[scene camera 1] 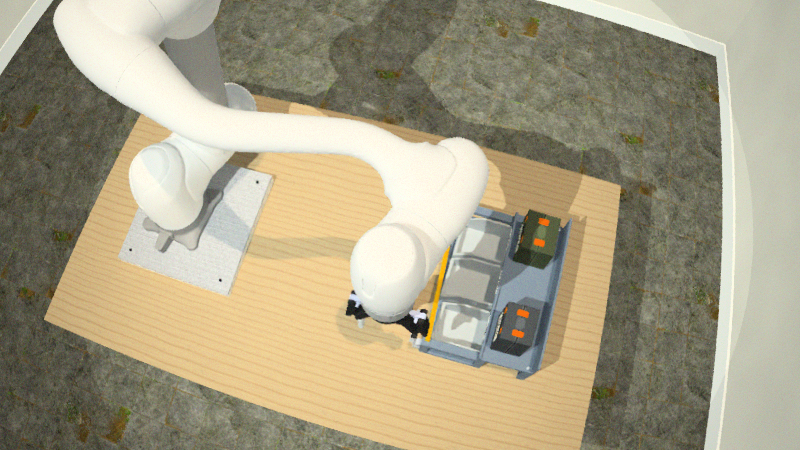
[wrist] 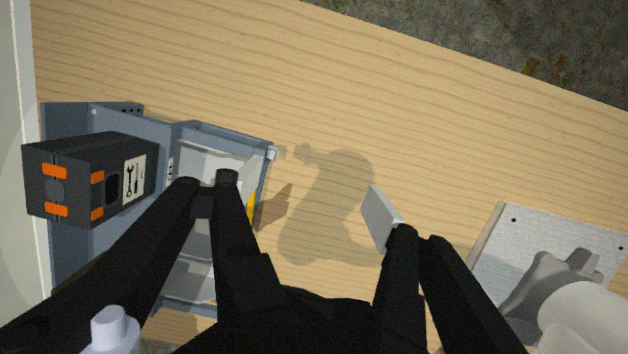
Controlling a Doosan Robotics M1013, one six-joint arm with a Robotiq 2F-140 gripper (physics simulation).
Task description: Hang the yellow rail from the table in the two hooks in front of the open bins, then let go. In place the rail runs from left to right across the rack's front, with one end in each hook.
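Frame: origin at the arm's base, x back, y left, z down, level; centimetres.
Where they show: gripper, fingertip midpoint: [scene camera 1: 387, 328] [wrist: 313, 184]; arm's base, origin of the base link: [scene camera 1: 182, 211] [wrist: 547, 291].
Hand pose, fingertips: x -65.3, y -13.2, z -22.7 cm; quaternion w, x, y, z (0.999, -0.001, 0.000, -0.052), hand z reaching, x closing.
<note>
Things, the pixels of their top centre, and the offset from my fingertips. "spot": a spot on its surface instead. Level surfaces: height alone.
- pale hook, surface spot: [wrist: 272, 152] spot: dx -6.0, dy +3.8, dz +20.4 cm
- dark grey toolbox, middle of its top: [wrist: 54, 190] [scene camera 1: 520, 323] dx -25.3, dy +11.8, dz +3.5 cm
- green toolbox, middle of its top: [scene camera 1: 541, 232] dx -24.0, dy +34.8, dz +6.0 cm
- wooden table, its level: dz +25.9 cm
The yellow rail [scene camera 1: 438, 291] [wrist: 251, 207] lies from left to right along the front edge of the blue-grey rack [scene camera 1: 523, 282] [wrist: 65, 122], beside the open bins [scene camera 1: 472, 282] [wrist: 200, 157]. The arm hides its far part in the scene view, and a finger hides part of it in the wrist view. A pale hook [wrist: 272, 152] sticks out at the rack's front corner; the visible rail is apart from it. The other hook is hidden. My gripper [scene camera 1: 387, 331] [wrist: 313, 184] is open and empty, above the table just in front of the rack, near that corner.
A dark grey toolbox [scene camera 1: 515, 329] [wrist: 90, 180] and a green toolbox [scene camera 1: 538, 239] stand on the rack's upper shelf. A metal base plate [scene camera 1: 223, 257] [wrist: 492, 240] lies on the wooden table [scene camera 1: 313, 358] [wrist: 325, 85] at the left, under the arm's base.
</note>
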